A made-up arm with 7 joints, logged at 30 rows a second.
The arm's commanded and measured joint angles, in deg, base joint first. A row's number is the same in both.
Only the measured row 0 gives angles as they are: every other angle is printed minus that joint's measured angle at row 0.
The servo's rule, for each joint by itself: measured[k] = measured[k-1] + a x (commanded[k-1-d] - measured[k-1]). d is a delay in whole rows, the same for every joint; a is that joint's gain. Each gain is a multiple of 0.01, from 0.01 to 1. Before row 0 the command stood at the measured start. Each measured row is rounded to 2 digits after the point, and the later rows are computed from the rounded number. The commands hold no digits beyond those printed.
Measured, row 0:
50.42, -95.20, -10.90, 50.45, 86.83, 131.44, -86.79
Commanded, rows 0 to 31:
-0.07, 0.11, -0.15, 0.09, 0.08, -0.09, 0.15
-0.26, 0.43, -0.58, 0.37, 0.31, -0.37, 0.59
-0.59, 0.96, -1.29, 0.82, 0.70, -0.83, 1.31
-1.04, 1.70, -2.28, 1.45, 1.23, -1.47, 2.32
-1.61, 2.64, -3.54, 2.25, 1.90, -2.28, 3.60
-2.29, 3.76, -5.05, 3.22, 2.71, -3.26, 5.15
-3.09, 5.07, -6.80, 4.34, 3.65, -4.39, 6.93
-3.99, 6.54, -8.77, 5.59, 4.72, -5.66, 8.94
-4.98, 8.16, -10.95, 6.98, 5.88, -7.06, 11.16
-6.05, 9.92, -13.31, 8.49, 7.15, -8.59, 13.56
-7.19, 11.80, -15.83, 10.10, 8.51, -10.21, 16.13
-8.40, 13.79, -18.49, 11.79, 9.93, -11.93, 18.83
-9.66, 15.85, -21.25, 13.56, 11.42, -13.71, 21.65
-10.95, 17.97, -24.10, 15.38, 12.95, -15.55, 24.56
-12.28, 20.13, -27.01, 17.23, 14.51, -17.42, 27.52
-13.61, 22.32, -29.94, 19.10, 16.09, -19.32, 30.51
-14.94, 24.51, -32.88, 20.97, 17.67, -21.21, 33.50
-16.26, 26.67, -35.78, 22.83, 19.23, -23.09, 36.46
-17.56, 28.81, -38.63, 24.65, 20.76, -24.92, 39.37
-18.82, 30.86, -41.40, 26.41, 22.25, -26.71, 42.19
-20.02, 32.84, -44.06, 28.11, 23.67, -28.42, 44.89
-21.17, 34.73, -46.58, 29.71, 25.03, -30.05, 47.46
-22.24, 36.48, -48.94, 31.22, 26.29, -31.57, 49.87
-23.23, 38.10, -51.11, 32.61, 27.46, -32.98, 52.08
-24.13, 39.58, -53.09, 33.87, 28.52, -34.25, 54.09
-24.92, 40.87, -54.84, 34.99, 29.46, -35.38, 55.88
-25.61, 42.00, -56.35, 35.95, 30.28, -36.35, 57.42
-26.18, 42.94, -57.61, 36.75, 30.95, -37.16, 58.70
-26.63, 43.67, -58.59, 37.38, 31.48, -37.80, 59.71
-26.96, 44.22, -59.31, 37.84, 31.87, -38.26, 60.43
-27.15, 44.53, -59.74, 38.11, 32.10, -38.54, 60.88
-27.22, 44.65, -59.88, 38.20, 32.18, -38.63, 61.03
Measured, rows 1 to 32:
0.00, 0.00, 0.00, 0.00, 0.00, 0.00, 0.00
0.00, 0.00, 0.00, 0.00, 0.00, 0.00, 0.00
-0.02, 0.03, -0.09, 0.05, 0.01, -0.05, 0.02
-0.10, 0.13, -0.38, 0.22, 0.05, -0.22, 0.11
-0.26, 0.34, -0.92, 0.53, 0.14, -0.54, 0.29
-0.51, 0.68, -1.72, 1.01, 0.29, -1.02, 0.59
-0.86, 1.17, -2.79, 1.65, 0.52, -1.68, 1.04
-1.32, 1.82, -4.12, 2.47, 0.83, -2.50, 1.66
-1.89, 2.63, -5.70, 3.44, 1.22, -3.48, 2.45
-2.56, 3.61, -7.51, 4.56, 1.71, -4.61, 3.42
-3.33, 4.75, -9.54, 5.82, 2.29, -5.88, 4.58
-4.20, 6.04, -11.76, 7.21, 2.97, -7.29, 5.93
-5.16, 7.48, -14.16, 8.71, 3.75, -8.81, 7.46
-6.20, 9.06, -16.71, 10.31, 4.62, -10.43, 9.17
-7.31, 10.76, -19.39, 12.00, 5.57, -12.14, 11.04
-8.47, 12.56, -22.17, 13.76, 6.60, -13.91, 13.07
-9.69, 14.45, -25.03, 15.56, 7.71, -15.74, 15.24
-10.94, 16.42, -27.93, 17.40, 8.88, -17.60, 17.53
-12.22, 18.44, -30.85, 19.26, 10.11, -19.48, 19.93
-13.51, 20.50, -33.76, 21.12, 11.39, -21.36, 22.41
-14.81, 22.58, -36.63, 22.96, 12.70, -23.21, 24.95
-16.09, 24.65, -39.44, 24.75, 14.04, -25.03, 27.54
-17.35, 26.70, -42.17, 26.50, 15.39, -26.79, 30.14
-18.57, 28.71, -44.77, 28.17, 16.74, -28.49, 32.74
-19.74, 30.65, -47.23, 29.76, 18.08, -30.09, 35.31
-20.86, 32.51, -49.52, 31.24, 19.39, -31.59, 37.83
-21.91, 34.28, -51.63, 32.61, 20.67, -32.97, 40.27
-22.87, 35.93, -53.52, 33.85, 21.90, -34.22, 42.61
-23.75, 37.45, -55.19, 34.94, 23.07, -35.33, 44.83
-24.53, 38.82, -56.62, 35.88, 24.17, -36.28, 46.91
-25.20, 40.03, -57.78, 36.66, 25.19, -37.07, 48.83
-25.76, 41.08, -58.68, 37.27, 26.13, -37.69, 50.57
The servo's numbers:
d 2
a 0.32 0.25 0.59 0.52 0.14 0.52 0.15

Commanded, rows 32 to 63:
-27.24, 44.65, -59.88, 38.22, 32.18, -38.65, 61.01
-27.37, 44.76, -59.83, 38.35, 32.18, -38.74, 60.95
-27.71, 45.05, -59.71, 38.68, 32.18, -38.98, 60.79
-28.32, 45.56, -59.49, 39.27, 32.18, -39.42, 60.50
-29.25, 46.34, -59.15, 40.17, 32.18, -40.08, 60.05
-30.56, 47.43, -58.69, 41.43, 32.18, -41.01, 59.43
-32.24, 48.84, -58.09, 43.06, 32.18, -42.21, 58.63
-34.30, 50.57, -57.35, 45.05, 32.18, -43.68, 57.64
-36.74, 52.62, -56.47, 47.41, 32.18, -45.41, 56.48
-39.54, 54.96, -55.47, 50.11, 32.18, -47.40, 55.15
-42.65, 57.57, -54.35, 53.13, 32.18, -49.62, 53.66
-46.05, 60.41, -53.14, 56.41, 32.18, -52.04, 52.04
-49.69, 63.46, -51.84, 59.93, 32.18, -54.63, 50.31
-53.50, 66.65, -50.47, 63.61, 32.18, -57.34, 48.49
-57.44, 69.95, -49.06, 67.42, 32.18, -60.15, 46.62
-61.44, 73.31, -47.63, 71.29, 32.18, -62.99, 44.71
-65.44, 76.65, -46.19, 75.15, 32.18, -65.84, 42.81
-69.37, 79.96, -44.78, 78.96, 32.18, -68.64, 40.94
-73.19, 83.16, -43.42, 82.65, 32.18, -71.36, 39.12
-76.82, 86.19, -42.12, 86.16, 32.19, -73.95, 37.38
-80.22, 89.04, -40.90, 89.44, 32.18, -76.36, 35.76
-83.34, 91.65, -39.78, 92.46, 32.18, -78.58, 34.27
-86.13, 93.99, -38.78, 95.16, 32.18, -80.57, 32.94
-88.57, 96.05, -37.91, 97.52, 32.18, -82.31, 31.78
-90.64, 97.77, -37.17, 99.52, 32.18, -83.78, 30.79
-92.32, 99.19, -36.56, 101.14, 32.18, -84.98, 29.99
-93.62, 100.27, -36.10, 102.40, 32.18, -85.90, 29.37
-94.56, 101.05, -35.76, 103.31, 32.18, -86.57, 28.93
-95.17, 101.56, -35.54, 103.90, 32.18, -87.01, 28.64
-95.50, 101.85, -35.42, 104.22, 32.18, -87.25, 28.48
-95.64, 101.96, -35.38, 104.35, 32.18, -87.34, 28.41
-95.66, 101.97, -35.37, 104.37, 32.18, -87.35, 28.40
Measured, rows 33 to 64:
-26.20, 41.94, -59.31, 37.71, 26.97, -38.13, 52.12
-26.53, 42.62, -59.65, 37.96, 27.70, -38.39, 53.46
-26.76, 43.13, -59.79, 38.10, 28.33, -38.53, 54.59
-26.96, 43.54, -59.81, 38.23, 28.87, -38.64, 55.54
-27.20, 43.92, -59.75, 38.46, 29.33, -38.82, 56.33
-27.56, 44.33, -59.60, 38.88, 29.73, -39.13, 56.96
-28.10, 44.83, -59.33, 39.55, 30.07, -39.62, 57.42
-28.89, 45.48, -58.95, 40.53, 30.37, -40.34, 57.72
-29.96, 46.32, -58.44, 41.85, 30.62, -41.31, 57.86
-31.35, 47.38, -57.80, 43.51, 30.84, -42.54, 57.83
-33.07, 48.69, -57.02, 45.54, 31.03, -44.03, 57.63
-35.14, 50.26, -56.11, 47.92, 31.19, -45.78, 57.26
-37.54, 52.09, -55.07, 50.63, 31.33, -47.78, 56.72
-40.26, 54.17, -53.93, 53.64, 31.45, -50.00, 56.02
-43.28, 56.49, -52.70, 56.91, 31.55, -52.41, 55.16
-46.55, 59.03, -51.38, 60.39, 31.64, -54.97, 54.16
-50.03, 61.76, -50.01, 64.05, 31.72, -57.66, 53.03
-53.68, 64.65, -48.61, 67.81, 31.78, -60.43, 51.78
-57.44, 67.65, -47.18, 71.63, 31.84, -63.24, 50.43
-61.26, 70.73, -45.76, 75.44, 31.89, -66.05, 49.01
-65.08, 73.84, -44.38, 79.19, 31.93, -68.81, 47.53
-68.84, 76.93, -43.05, 82.81, 31.97, -71.48, 46.01
-72.48, 79.96, -41.78, 86.26, 32.00, -74.02, 44.47
-75.96, 82.88, -40.60, 89.48, 32.03, -76.39, 42.94
-79.21, 85.66, -39.53, 92.43, 32.05, -78.56, 41.44
-82.21, 88.26, -38.57, 95.08, 32.07, -80.51, 39.99
-84.91, 90.64, -37.74, 97.39, 32.09, -82.21, 38.61
-87.28, 92.78, -37.04, 99.34, 32.10, -83.65, 37.32
-89.31, 94.65, -36.49, 100.93, 32.11, -84.82, 36.13
-90.99, 96.25, -36.06, 102.17, 32.12, -85.73, 35.05
-92.33, 97.58, -35.75, 103.07, 32.13, -86.40, 34.09
-93.34, 98.65, -35.56, 103.67, 32.14, -86.84, 33.25

